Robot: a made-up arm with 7 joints. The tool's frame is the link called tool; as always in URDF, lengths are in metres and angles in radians. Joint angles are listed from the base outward. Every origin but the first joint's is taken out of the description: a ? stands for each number. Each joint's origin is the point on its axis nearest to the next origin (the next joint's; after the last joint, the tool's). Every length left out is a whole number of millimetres.
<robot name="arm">
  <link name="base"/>
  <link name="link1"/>
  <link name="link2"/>
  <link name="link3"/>
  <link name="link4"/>
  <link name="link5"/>
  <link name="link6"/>
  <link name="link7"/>
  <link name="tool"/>
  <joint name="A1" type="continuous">
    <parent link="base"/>
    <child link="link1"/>
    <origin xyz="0.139 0.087 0.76" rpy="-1.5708 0 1.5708"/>
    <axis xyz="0 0 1"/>
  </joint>
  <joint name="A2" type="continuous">
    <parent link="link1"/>
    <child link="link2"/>
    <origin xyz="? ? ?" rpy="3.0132 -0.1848 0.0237"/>
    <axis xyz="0 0 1"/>
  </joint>
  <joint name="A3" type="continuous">
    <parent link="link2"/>
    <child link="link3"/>
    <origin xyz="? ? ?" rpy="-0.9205 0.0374 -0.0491"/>
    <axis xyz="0 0 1"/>
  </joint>
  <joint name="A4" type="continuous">
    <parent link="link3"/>
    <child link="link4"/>
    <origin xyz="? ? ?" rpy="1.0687 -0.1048 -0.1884"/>
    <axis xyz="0 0 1"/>
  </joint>
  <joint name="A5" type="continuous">
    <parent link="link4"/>
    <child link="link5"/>
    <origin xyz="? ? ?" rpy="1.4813 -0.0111 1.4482"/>
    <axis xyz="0 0 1"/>
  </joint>
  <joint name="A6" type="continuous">
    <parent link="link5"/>
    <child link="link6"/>
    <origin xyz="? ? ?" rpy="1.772 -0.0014 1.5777"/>
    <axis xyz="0 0 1"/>
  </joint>
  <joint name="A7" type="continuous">
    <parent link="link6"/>
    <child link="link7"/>
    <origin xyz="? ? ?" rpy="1.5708 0 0.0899"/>
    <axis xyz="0 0 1"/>
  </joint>
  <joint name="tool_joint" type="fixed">
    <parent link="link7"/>
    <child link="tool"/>
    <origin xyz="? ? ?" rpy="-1.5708 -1.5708 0"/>
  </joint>
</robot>
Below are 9 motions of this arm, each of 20 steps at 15 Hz.
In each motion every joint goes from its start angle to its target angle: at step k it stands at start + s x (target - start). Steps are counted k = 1, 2, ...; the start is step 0. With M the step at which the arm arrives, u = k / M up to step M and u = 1 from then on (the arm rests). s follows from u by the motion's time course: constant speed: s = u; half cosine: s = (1 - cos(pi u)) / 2; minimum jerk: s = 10 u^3 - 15 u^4 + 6 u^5.
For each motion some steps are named. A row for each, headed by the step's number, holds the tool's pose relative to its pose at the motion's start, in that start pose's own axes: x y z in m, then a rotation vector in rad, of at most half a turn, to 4 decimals.
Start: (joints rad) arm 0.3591 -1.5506 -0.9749 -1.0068 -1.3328 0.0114 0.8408
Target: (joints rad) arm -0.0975 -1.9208 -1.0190 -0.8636 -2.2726 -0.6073 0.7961
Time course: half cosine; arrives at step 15
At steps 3, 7, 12, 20:
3: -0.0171 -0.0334 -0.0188 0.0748 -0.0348 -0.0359
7: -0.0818 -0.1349 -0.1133 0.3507 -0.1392 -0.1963
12: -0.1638 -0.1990 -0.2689 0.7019 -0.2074 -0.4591
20: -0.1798 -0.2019 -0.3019 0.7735 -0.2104 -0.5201

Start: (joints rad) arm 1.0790 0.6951 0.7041 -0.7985 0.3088 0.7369 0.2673
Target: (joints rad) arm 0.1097 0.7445 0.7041 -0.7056 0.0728 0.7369 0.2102
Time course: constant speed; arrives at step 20
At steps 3, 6, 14, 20:
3: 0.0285 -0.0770 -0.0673 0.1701 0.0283 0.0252
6: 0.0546 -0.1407 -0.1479 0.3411 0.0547 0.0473
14: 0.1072 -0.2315 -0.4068 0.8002 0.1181 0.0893
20: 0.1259 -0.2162 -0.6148 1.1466 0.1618 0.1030

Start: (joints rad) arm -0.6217 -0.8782 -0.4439 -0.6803 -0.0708 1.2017 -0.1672
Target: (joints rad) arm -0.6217 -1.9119 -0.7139 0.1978 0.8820 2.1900 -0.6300
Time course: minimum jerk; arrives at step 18
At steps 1, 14, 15, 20:
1: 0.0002 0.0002 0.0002 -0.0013 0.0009 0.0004
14: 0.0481 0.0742 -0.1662 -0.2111 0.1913 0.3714
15: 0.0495 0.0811 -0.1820 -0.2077 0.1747 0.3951
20: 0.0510 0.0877 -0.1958 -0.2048 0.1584 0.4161

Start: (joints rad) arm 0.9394 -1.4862 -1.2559 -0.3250 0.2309 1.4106 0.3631
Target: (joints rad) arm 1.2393 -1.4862 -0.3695 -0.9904 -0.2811 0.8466 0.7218
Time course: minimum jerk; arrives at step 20
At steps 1, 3, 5, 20:
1: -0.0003 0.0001 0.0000 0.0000 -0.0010 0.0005
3: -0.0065 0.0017 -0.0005 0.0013 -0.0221 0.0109
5: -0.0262 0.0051 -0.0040 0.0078 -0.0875 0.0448
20: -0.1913 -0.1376 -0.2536 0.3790 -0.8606 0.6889

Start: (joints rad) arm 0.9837 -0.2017 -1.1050 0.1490 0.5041 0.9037 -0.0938
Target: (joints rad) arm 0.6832 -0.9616 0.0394 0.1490 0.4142 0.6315 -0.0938
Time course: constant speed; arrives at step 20
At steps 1, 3, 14, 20:
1: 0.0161 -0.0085 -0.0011 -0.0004 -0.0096 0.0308
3: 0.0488 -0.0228 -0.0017 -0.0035 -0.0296 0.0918
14: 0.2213 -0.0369 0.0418 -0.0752 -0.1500 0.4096
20: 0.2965 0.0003 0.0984 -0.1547 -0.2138 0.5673

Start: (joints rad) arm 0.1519 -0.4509 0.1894 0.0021 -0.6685 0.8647 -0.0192
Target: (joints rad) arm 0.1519 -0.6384 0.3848 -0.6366 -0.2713 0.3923 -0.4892
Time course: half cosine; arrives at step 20
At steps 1, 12, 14, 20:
1: -0.0009 0.0017 0.0013 -0.0069 0.0004 0.0000
12: -0.1432 0.1892 0.0998 -0.7478 -0.0639 -0.0445
14: -0.1868 0.2273 0.1059 -0.9039 -0.1055 -0.0714
20: -0.2584 0.2781 0.1024 -1.1268 -0.1841 -0.1262

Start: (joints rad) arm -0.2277 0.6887 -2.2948 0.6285 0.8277 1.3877 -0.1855
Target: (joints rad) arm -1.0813 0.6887 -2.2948 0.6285 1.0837 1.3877 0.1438
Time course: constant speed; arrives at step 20
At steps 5, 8, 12, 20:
5: 0.0490 0.0213 0.1027 -0.0107 0.2577 -0.0218
8: 0.0879 0.0379 0.1574 -0.0182 0.4108 -0.0471
12: 0.1492 0.0639 0.2201 -0.0310 0.6121 -0.0950
20: 0.2961 0.1249 0.3048 -0.0717 0.9996 -0.2385

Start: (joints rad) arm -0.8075 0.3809 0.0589 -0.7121 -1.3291 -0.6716 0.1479
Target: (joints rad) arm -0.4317 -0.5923 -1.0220 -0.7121 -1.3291 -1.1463 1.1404
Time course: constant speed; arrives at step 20
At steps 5, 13, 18, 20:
5: -0.0468 -0.1297 -0.0992 0.3171 -0.3130 0.3425
13: 0.1273 -0.3350 -0.3524 1.0118 -0.5755 1.0231
18: 0.3674 -0.3287 -0.5171 1.5230 -0.5401 1.5018
20: 0.4696 -0.2805 -0.5743 1.7370 -0.4722 1.6975

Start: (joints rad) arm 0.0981 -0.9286 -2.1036 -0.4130 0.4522 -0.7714 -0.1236
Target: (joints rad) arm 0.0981 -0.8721 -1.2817 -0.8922 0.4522 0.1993 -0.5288
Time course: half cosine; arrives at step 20
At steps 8, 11, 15, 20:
8: 0.2498 0.0465 -0.0709 -0.0084 -0.1795 0.5317
11: 0.3932 0.1449 -0.0993 0.0007 -0.3474 0.8662
15: 0.5098 0.3076 -0.1110 0.0418 -0.5928 1.2260
20: 0.5437 0.4040 -0.1084 0.0822 -0.7426 1.3970

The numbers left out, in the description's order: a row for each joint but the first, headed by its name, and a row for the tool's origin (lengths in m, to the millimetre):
A2: -0.008 0.039 0
A3: 0.011 -0.061 0
A4: -0.031 0.096 0
A5: 0.061 0.315 0
A6: 0.133 0.018 0
A7: -0.447 -0.023 0
tool: 0.012 0.034 0

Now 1 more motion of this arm.
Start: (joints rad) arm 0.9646 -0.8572 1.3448 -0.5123 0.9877 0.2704 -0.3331
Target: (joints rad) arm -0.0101 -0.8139 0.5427 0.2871 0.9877 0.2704 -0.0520
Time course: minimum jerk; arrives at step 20
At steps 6, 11, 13, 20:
6: 0.0895 -0.0165 -0.0685 0.1672 0.1405 0.1310
11: 0.3160 0.0602 -0.3217 0.6095 0.5223 0.5243
13: 0.3814 0.1496 -0.4342 0.7804 0.6815 0.6982
20: 0.4266 0.3220 -0.5743 1.0018 0.9089 0.9498

